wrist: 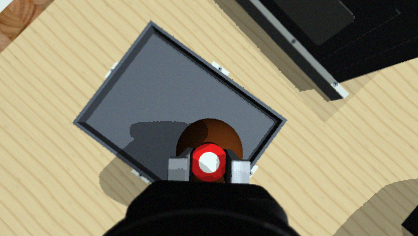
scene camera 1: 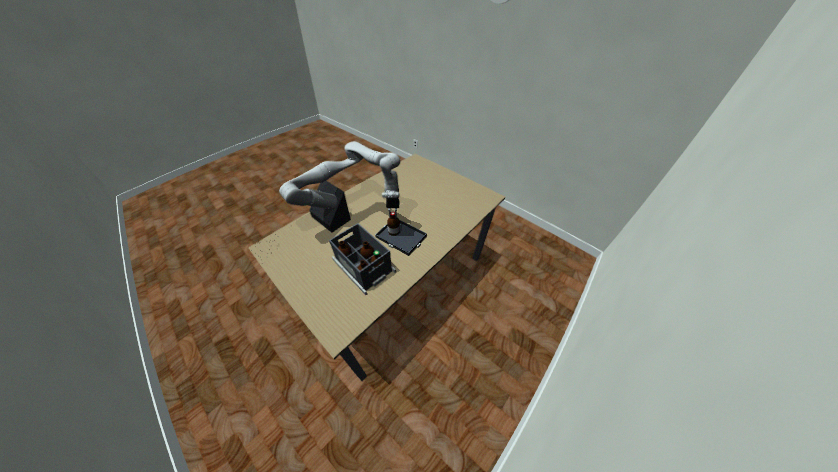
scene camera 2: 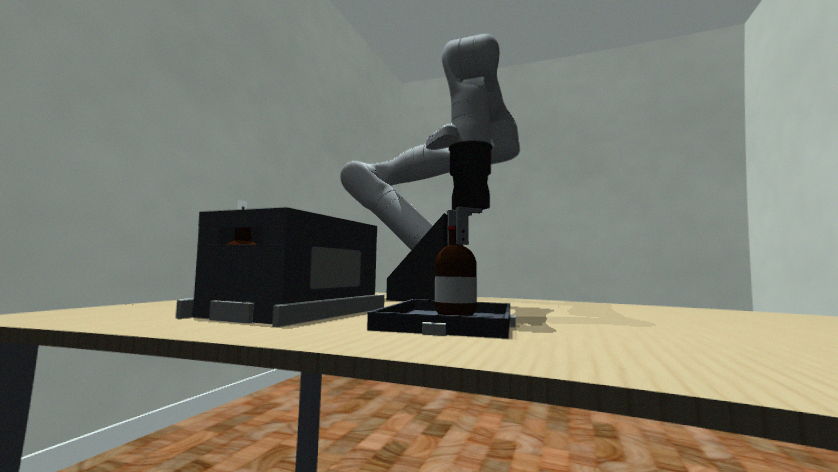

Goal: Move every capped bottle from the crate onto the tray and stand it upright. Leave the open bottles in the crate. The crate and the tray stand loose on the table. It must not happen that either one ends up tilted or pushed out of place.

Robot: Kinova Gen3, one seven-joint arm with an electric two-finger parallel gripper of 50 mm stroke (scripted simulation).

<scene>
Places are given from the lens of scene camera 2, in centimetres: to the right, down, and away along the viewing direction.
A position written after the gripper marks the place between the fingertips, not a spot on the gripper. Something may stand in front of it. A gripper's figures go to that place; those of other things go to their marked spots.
gripper (scene camera 2: 457,245): 7, 2, 72
black tray (scene camera 2: 399,320): -3, 12, 55
dark crate (scene camera 2: 304,256): -18, 3, 65
The marked spots on the dark crate and the black tray are 20 cm apart.
</scene>
